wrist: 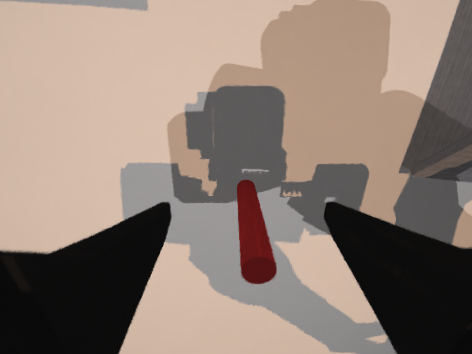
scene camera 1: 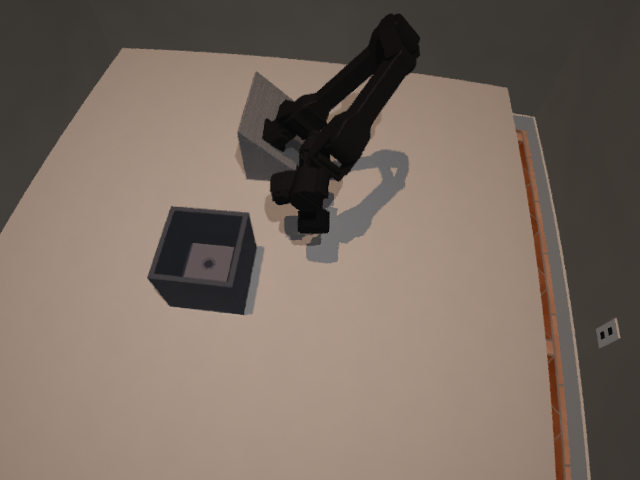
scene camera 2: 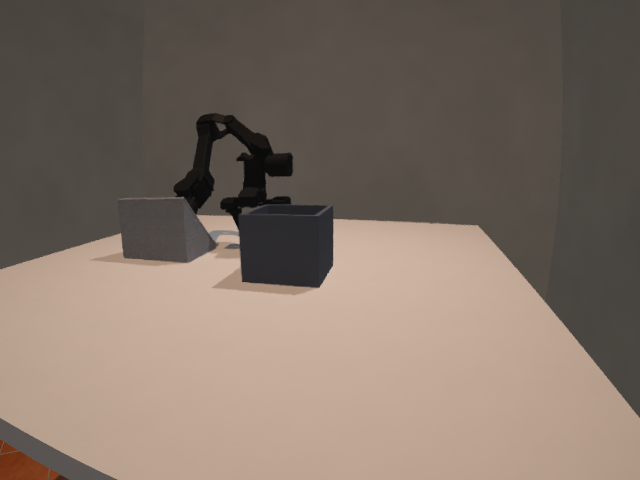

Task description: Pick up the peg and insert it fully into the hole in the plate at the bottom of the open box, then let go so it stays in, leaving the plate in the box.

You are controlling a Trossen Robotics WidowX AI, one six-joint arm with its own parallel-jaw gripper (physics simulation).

Observation:
In view: the gripper [scene camera 1: 313,215], a dark box [scene camera 1: 184,226], a red peg [wrist: 258,266] and a pale plate [scene camera 1: 212,262].
The dark box is seen too in scene camera 2 [scene camera 2: 292,245]. The gripper also shows in the wrist view [wrist: 248,209] and in scene camera 2 [scene camera 2: 256,234]. The wrist view does not show the dark box: it is out of frame. Scene camera 1 misses the red peg, which is hidden by the gripper.

